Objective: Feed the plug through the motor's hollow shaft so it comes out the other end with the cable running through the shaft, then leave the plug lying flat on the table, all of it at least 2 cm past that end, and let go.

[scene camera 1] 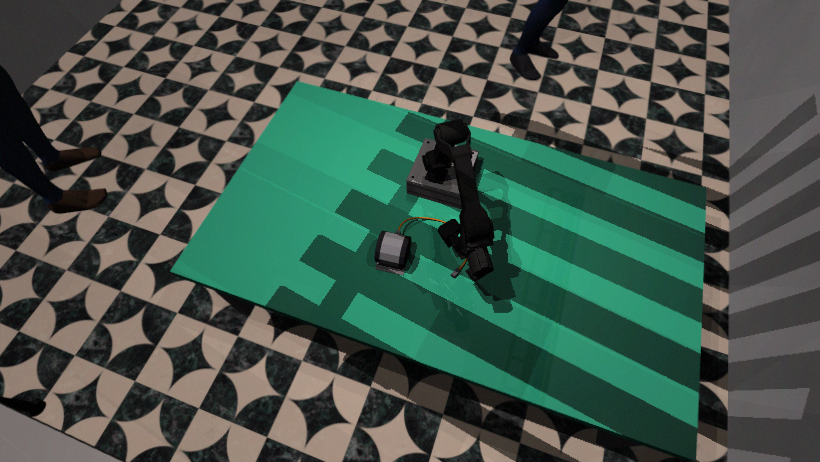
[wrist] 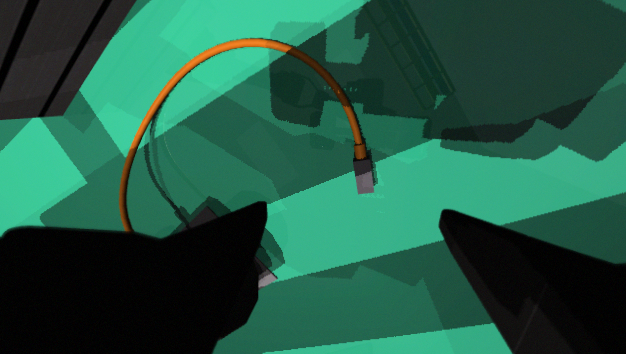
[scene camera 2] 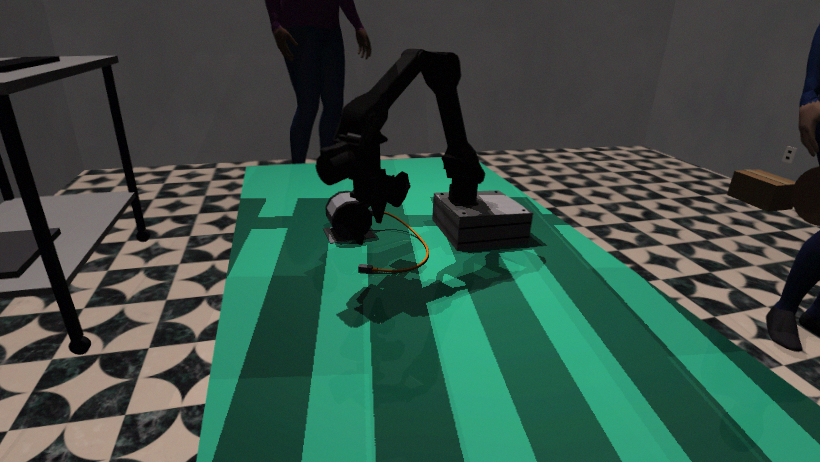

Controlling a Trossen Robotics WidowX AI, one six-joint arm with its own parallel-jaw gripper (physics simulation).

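Places are measured from the arm's base along level axes (x ahead, y left, z up), in centimetres.
Pixels of known places: gripper, between the fingertips: (scene camera 1: 458,258) (wrist: 352,213) (scene camera 2: 369,233); arm's base, origin of its link: (scene camera 1: 436,174) (scene camera 2: 463,201).
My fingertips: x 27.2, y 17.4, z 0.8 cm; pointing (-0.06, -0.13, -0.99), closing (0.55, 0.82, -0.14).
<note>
Ahead of a thing's pixels: the offset from my fingertips to its top centre. "spot": to the spot under its first point. Level surfaces: height alone.
The motor @(dx +2.5, dy -20.7, dz +0.9 cm) (scene camera 1: 393,250) (scene camera 2: 342,206), a grey cylinder with black ends, sits on a small plate @(spot: dx +7.7, dy -16.3, dz -9.1 cm) (wrist: 268,280); my finger hides most of it in the wrist view. An orange cable (scene camera 1: 424,218) (scene camera 2: 426,253) (wrist: 252,43) curves from near the motor's rear side to a small dark plug @(dx +1.1, dy +0.2, dz -7.9 cm) (scene camera 1: 456,273) (scene camera 2: 364,268) (wrist: 364,177). The plug appears to lie on the table, apart from the motor. No cable shows leaving the motor's near side. My gripper (scene camera 2: 370,230) (wrist: 352,213) is open and empty above the table. In the wrist view the plug shows ahead of the gap between the fingertips.
The arm's grey base block (scene camera 1: 434,192) (scene camera 2: 493,229) stands on the green table @(dz -9.3 cm) (scene camera 1: 241,229) (scene camera 2: 401,413), behind the motor and cable. The arm arches over the cable area and casts shadows there. A metal-legged side table (scene camera 2: 111,132) stands left in scene camera 2. People stand around the table.
</note>
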